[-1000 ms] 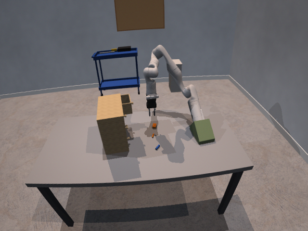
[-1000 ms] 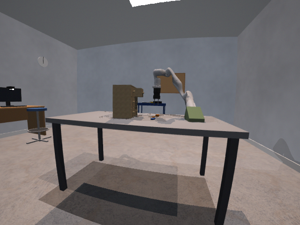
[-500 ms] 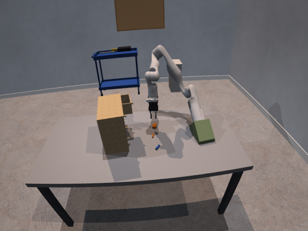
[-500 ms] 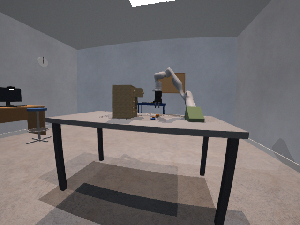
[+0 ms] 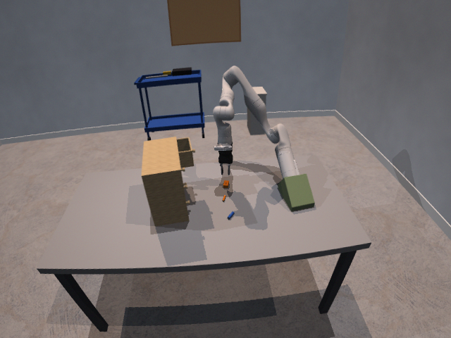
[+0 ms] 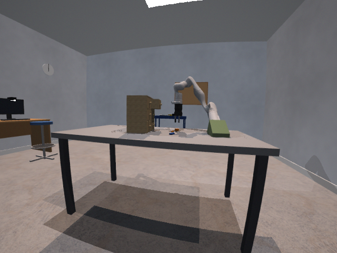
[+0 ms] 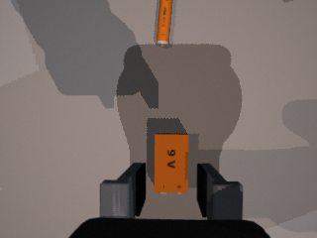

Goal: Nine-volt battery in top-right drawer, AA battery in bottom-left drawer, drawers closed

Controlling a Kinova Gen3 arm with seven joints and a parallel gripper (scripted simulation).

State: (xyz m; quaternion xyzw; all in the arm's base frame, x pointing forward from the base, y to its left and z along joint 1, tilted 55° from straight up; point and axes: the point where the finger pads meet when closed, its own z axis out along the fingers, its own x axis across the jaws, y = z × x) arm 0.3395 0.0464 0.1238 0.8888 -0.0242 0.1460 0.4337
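Now: hand 1 cm to the left of the orange nine-volt battery and 9 cm above it. The rest, counted from my hand: blue cylindrical battery: 2 cm behind, 26 cm to the left, 9 cm below; orange AA battery: 1 cm ahead, 12 cm to the left, 9 cm below.
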